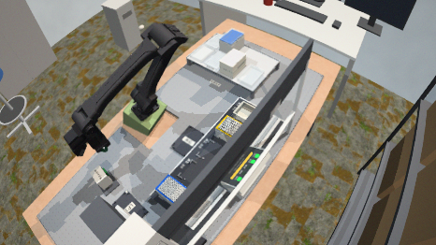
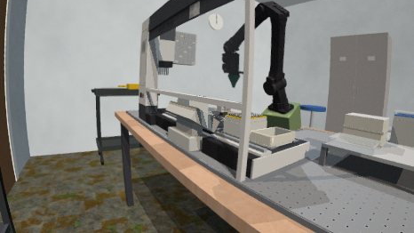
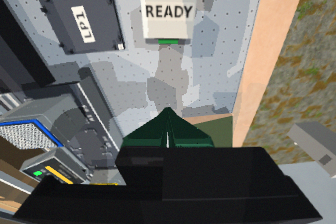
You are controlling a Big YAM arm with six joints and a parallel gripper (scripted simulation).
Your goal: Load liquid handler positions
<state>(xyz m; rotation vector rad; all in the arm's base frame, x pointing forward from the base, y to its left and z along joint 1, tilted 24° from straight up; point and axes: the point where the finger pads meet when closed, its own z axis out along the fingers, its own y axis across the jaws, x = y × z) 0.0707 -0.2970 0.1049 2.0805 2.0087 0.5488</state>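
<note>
Now: the ready button box 70 mm to the right of my hand and 130 mm below it. The rest, counted from my hand: dark pad labelled LP1 (170 mm ahead, 90 mm to the right, 190 mm below); then white label (120 mm ahead, 330 mm to the left, 190 mm below); then blue tip rack (300 mm ahead, 90 mm to the left, 80 mm below).
</note>
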